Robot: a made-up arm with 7 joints. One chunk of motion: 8 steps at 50 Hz.
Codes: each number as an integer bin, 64 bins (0 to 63) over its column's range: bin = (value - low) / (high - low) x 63, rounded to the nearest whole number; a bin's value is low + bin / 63 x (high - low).
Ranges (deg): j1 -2.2..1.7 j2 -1.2..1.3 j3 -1.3..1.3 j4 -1.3..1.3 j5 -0.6..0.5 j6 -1.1..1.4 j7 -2..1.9
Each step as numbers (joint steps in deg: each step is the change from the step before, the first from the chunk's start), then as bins.
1 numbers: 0.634 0.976 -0.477 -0.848 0.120 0.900 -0.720
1 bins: 46 55 20 11 41 50 21
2 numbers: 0.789 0.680 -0.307 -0.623 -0.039 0.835 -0.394
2 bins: 48 47 24 16 32 49 26
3 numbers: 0.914 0.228 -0.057 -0.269 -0.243 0.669 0.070
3 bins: 50 36 30 25 20 45 33
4 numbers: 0.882 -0.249 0.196 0.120 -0.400 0.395 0.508
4 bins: 50 24 36 34 11 38 41
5 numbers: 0.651 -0.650 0.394 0.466 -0.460 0.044 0.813
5 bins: 46 14 41 43 8 29 45
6 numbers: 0.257 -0.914 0.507 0.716 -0.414 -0.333 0.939
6 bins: 40 7 44 49 11 19 47
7 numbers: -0.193 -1.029 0.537 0.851 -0.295 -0.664 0.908
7 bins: 32 4 45 52 17 11 47
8 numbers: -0.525 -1.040 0.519 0.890 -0.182 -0.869 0.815
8 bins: 27 4 44 53 24 6 45
